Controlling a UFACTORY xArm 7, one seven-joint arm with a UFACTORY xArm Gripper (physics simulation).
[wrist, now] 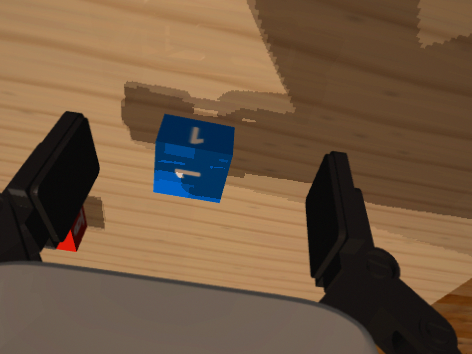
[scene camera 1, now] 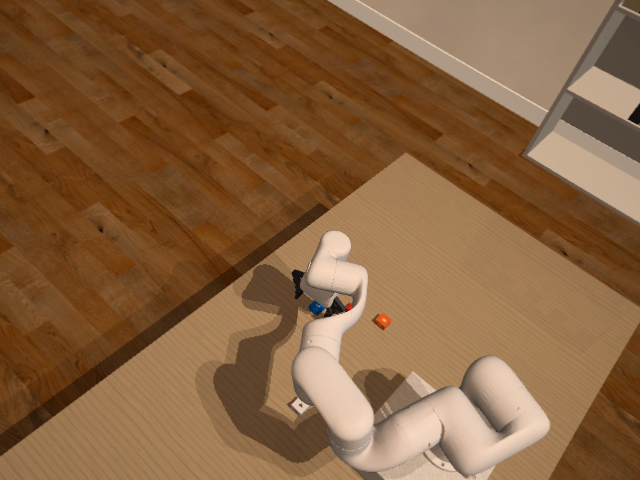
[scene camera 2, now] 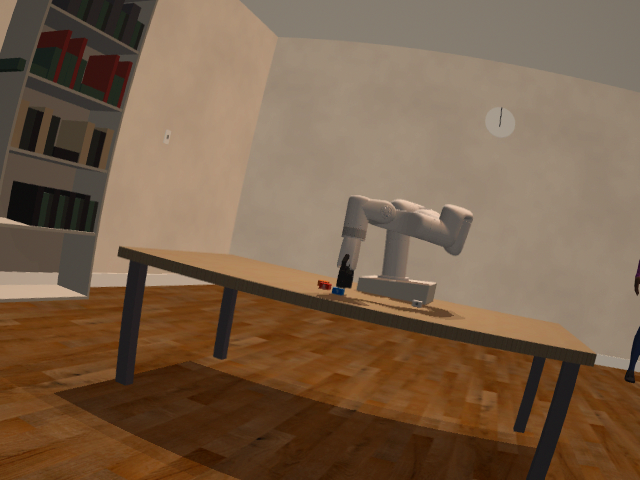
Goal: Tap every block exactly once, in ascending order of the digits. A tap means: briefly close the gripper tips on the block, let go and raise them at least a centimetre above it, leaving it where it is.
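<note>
A blue block (scene camera 1: 316,307) (scene camera 2: 338,290) (wrist: 194,165) with the digit 1 sits on the table. My gripper (scene camera 1: 316,296) (scene camera 2: 344,285) (wrist: 205,158) is open and empty, low over it; in the wrist view the block shows between the spread fingers, apart from both. A red block (scene camera 1: 349,307) (wrist: 74,241) is partly hidden by the arm and by the left finger; its digit is not readable. An orange block (scene camera 1: 383,320) lies to its right in scene camera 1, its digit too small to read. A white block (scene camera 1: 299,405) (scene camera 2: 417,303) with a dark mark lies nearer the base.
The wooden table (scene camera 1: 465,248) (scene camera 2: 206,266) carries the arm on a pale base block (scene camera 2: 395,290). In scene camera 1 the forearm passes above the area beside the red block and the white block. Red and orange shapes sit close together left of the blue block in scene camera 2.
</note>
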